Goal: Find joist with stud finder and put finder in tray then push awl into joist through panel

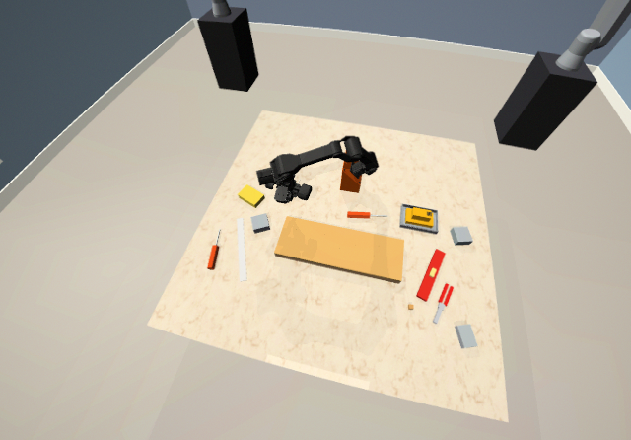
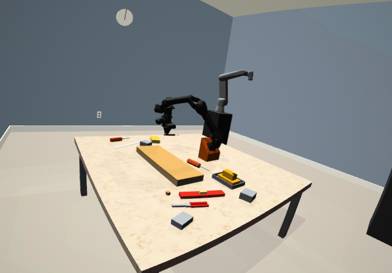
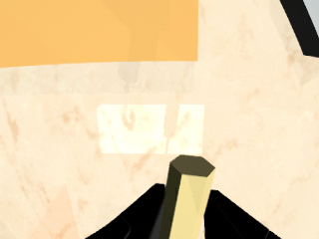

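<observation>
Now: gripper tip 6 cm past the awl and 1 cm to the right of it. The rest, counted from my gripper tip: white ruler (22 cm ahead, 17 cm to the right, 12 cm below); then yellow block (3 cm behind, 22 cm to the right, 11 cm below); then grey tray (10 cm behind, 58 cm to the left, 11 cm below).
</observation>
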